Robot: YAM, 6 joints.
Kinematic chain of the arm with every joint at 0, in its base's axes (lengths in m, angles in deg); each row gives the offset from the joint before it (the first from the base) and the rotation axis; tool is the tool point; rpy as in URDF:
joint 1: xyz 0 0 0.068 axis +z
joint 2: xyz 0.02 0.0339 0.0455 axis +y
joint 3: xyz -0.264 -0.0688 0 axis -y
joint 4: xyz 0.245 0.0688 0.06 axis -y
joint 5: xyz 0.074 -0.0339 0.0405 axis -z
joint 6: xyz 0.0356 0 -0.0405 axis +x
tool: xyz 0 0 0 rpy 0 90 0
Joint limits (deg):
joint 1: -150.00..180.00
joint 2: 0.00..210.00
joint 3: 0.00..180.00
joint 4: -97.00..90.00
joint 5: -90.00..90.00
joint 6: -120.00..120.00
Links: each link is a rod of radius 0.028 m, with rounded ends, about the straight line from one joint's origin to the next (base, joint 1, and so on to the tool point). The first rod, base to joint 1, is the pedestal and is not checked.
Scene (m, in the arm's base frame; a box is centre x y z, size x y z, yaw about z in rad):
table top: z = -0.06
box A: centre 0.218 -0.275 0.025 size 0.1 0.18 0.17 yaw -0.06
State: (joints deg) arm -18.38 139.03 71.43 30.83 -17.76 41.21
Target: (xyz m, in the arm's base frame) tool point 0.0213 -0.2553 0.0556
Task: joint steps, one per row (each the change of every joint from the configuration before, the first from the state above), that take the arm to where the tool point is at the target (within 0.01 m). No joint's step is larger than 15 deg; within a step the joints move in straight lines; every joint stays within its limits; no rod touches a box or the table.
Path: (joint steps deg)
1: -11.64 -11.38 -3.00 -5.76 -5.55 14.83
2: -11.64 -11.39 -3.00 -5.75 -5.56 14.83
3: -11.64 -11.38 -3.00 -5.76 -5.55 14.83
4: -11.64 -11.38 -3.00 -5.75 -5.56 14.83
5: -11.63 -11.39 -3.00 -5.76 -5.55 14.83
6: -2.02 4.21 -5.94 3.59 7.05 -14.83
7: -2.01 4.21 -5.95 3.58 7.06 -14.83
8: -2.02 4.21 -5.94 3.59 7.05 -14.83
9: -2.01 4.21 -5.94 3.58 7.06 -14.83
10: -2.02 4.20 -5.94 3.59 7.05 -14.83

